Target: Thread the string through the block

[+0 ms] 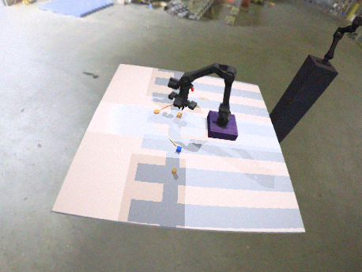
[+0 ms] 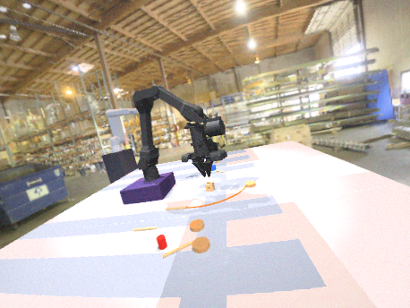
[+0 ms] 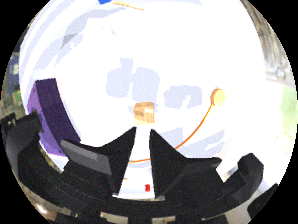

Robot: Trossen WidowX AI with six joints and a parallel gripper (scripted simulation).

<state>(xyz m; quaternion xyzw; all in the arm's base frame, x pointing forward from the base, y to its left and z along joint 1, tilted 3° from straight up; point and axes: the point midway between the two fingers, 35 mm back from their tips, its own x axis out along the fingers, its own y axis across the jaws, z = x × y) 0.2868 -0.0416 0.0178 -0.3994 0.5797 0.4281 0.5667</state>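
My gripper tip is now 10 mm to the right of the wooden block and 40 mm above it. From my gripper tip the other things lie so: red peg 40 mm behind, 320 mm to the right, 50 mm below; then blue cube 50 mm behind, 290 mm to the left, 50 mm below; then round wooden button 160 mm ahead, 10 mm to the left, 50 mm below.
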